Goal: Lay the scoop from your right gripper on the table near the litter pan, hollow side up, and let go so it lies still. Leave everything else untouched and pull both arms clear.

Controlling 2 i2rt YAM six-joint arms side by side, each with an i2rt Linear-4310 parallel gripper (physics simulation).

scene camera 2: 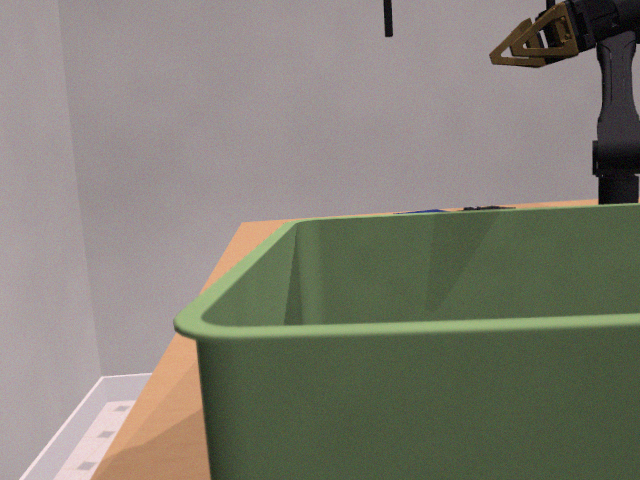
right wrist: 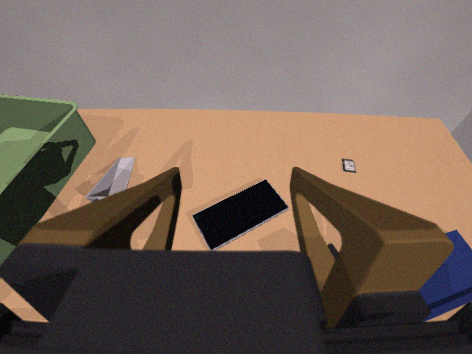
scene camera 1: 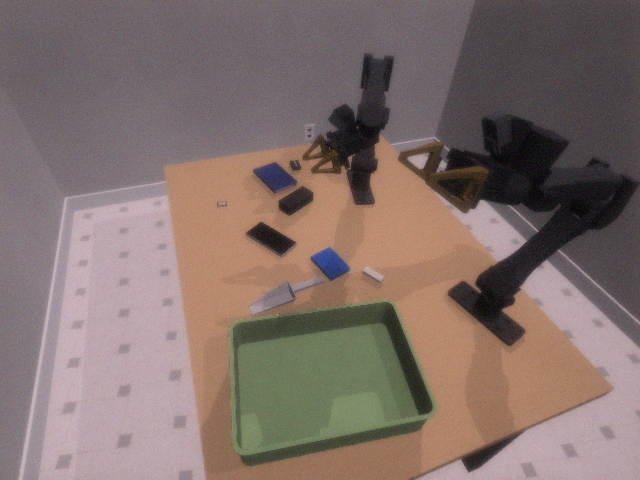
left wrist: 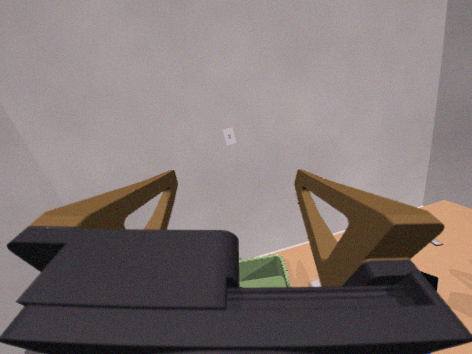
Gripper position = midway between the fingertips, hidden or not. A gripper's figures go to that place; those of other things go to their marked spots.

Scene:
The left gripper point(scene camera 1: 412, 166) is 59 cm from the lens. The right gripper point(scene camera 1: 307, 164) is 102 cm from the lens.

